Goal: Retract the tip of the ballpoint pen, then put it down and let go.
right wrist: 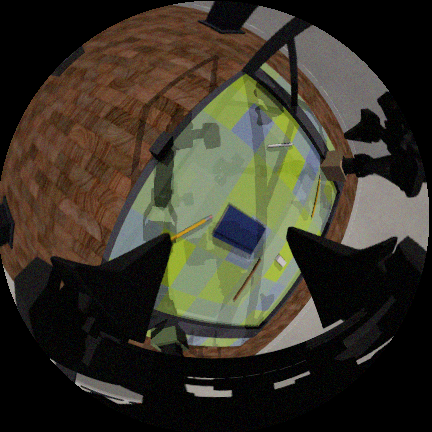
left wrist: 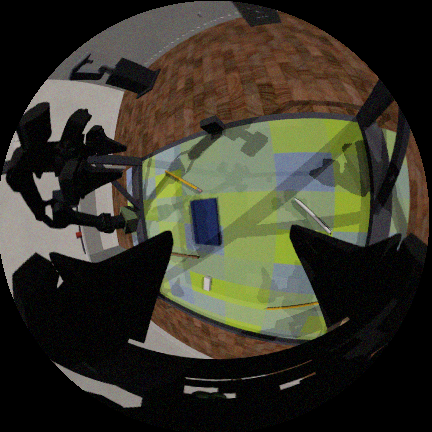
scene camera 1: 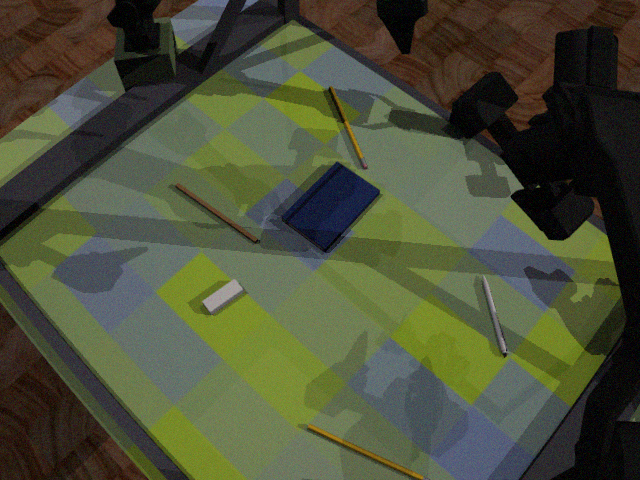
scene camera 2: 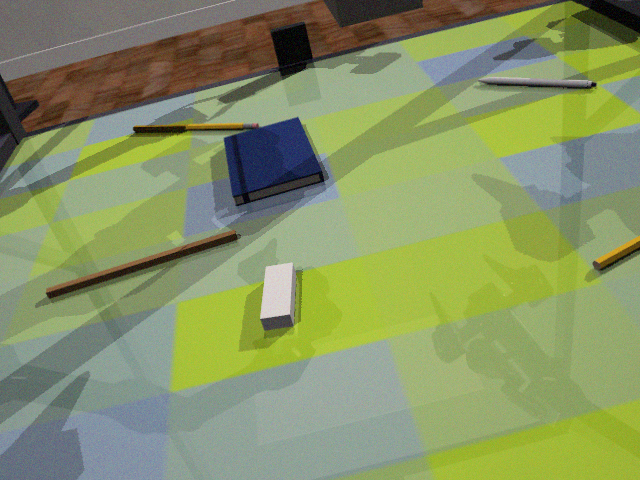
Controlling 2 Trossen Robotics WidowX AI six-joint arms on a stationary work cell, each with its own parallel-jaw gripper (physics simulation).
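Frame: origin at the left arm's base, x right, y ahead, z up, level; metres.
Where they show: left gripper, between the fingertips: (right wrist: 353, 148) (left wrist: 233, 233) (scene camera 1: 491, 164); right gripper, between the fingertips: (right wrist: 230, 236) (left wrist: 123, 159) (scene camera 1: 404, 39); left arm's base, origin of its link: (right wrist: 344, 165); right arm's base, origin of its link: (right wrist: 170, 347) (left wrist: 121, 220) (scene camera 1: 142, 37).
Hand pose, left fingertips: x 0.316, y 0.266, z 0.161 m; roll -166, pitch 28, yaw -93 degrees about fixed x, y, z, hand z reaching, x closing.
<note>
Each offset is from my left fingertips to the centre of the thing. "*": to the spot under its first point.
The ballpoint pen {dx -0.027, dy -0.103, dz -0.262 m} (scene camera 1: 494, 315) (scene camera 2: 537, 82) (left wrist: 312, 216) (right wrist: 280, 145) is slim and pale silver-white. It lies flat on the checked table top, at the right in both scene views, with one tapered end and one dark end. Whether its writing tip is out is too small to tell. My left gripper (left wrist: 233, 233) is open and empty, high above the table; in its wrist view the pen appears just beyond the right-hand fingertip. My right gripper (right wrist: 230, 236) is open and empty, high above the table, with the pen far off toward the top of its wrist view.
A blue notebook {dx -0.041, dy +0.205, dz -0.259 m} (scene camera 1: 332, 206) (scene camera 2: 273, 157) lies mid-table. A yellow pencil {dx +0.104, dy +0.290, dz -0.262 m} (scene camera 1: 354, 136) lies behind it, a brown pencil {dx -0.171, dy +0.340, dz -0.262 m} (scene camera 1: 217, 212) and white eraser {dx -0.268, dy +0.225, dz -0.259 m} (scene camera 1: 223, 296) to its left. Another yellow pencil {dx -0.306, dy -0.088, dz -0.262 m} (scene camera 1: 364, 452) lies at the front. A dark raised rim {* dx -0.219, dy +0.595, dz -0.245 m} (scene camera 1: 93, 144) borders the table.
</note>
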